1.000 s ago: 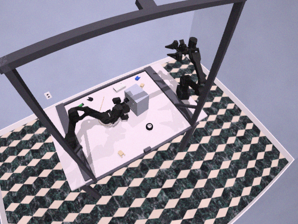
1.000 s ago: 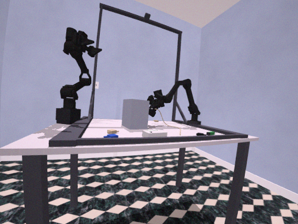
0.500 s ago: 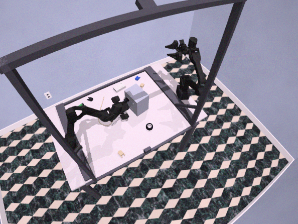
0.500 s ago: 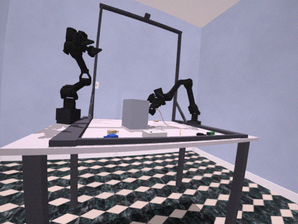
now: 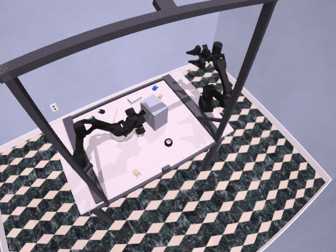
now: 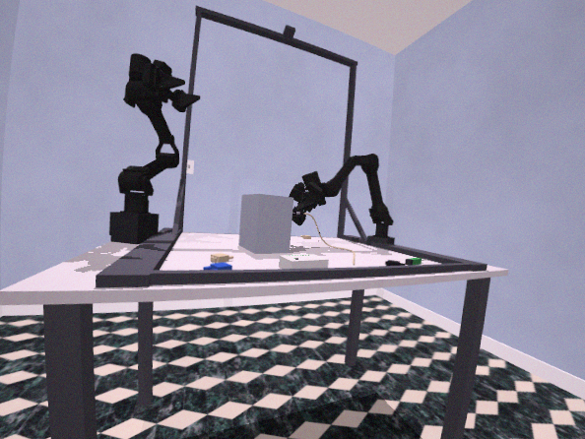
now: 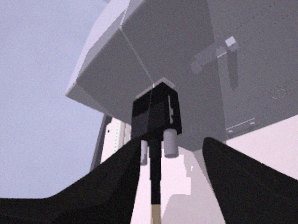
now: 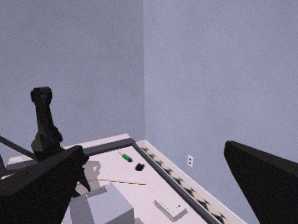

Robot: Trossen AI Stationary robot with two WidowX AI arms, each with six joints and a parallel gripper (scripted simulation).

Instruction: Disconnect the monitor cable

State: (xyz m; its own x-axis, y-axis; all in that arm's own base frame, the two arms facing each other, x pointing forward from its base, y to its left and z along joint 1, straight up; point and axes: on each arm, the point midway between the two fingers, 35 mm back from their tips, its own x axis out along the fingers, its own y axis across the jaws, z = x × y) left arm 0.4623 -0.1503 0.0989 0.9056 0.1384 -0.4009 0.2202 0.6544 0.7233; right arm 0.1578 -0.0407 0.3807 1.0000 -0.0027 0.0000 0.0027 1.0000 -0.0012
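My left hand is 130 mm to the left of the grey box, 50 mm above it and 20 mm short of it.
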